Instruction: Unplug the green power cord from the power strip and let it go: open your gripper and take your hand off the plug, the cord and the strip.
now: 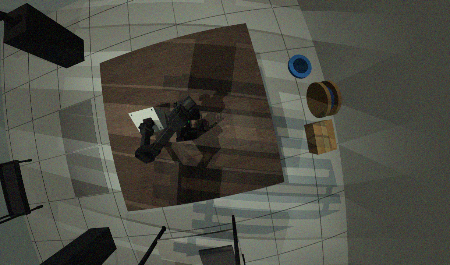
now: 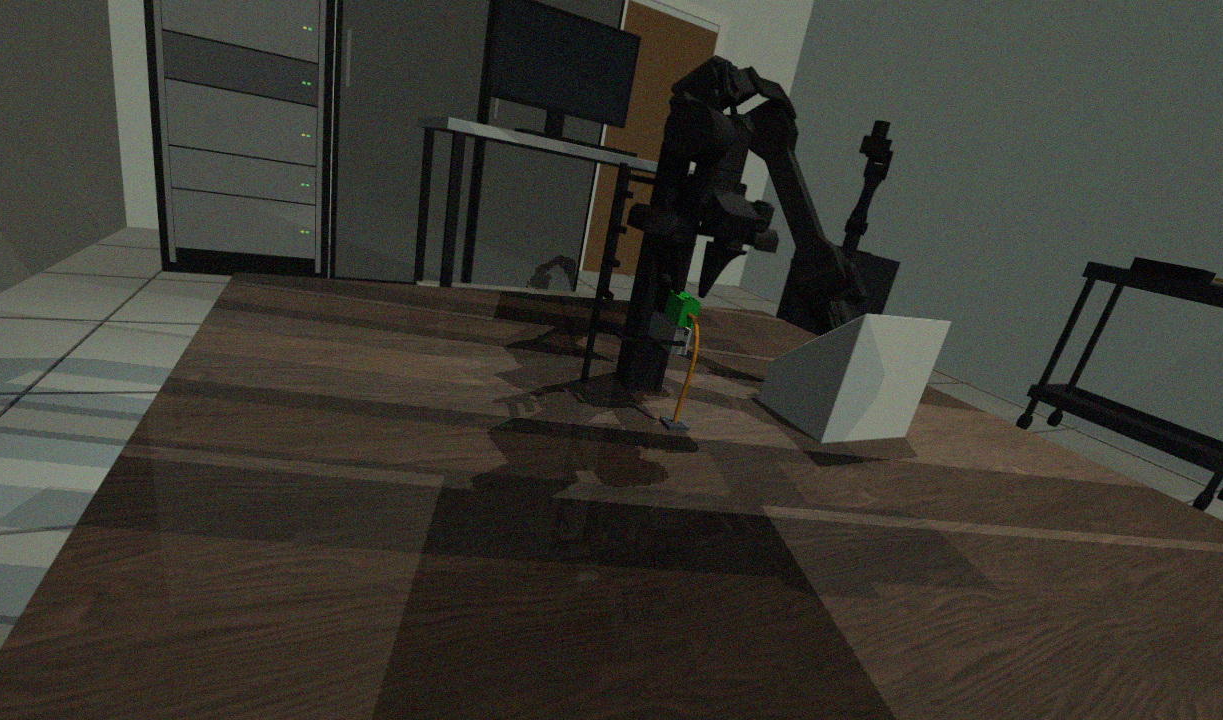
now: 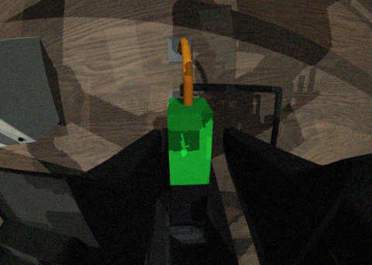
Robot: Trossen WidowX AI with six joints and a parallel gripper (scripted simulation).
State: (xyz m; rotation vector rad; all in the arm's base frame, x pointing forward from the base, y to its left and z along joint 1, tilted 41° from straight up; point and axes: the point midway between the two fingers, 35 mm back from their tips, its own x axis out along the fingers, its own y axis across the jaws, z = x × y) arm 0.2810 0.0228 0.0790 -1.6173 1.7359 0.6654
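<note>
Right now the green plug is 3 cm to the right of my gripper tip and 1 cm below it. Also, from my gripper tip: thin black rack (10 cm to the right, 7 cm ahead, 1 cm below).
</note>
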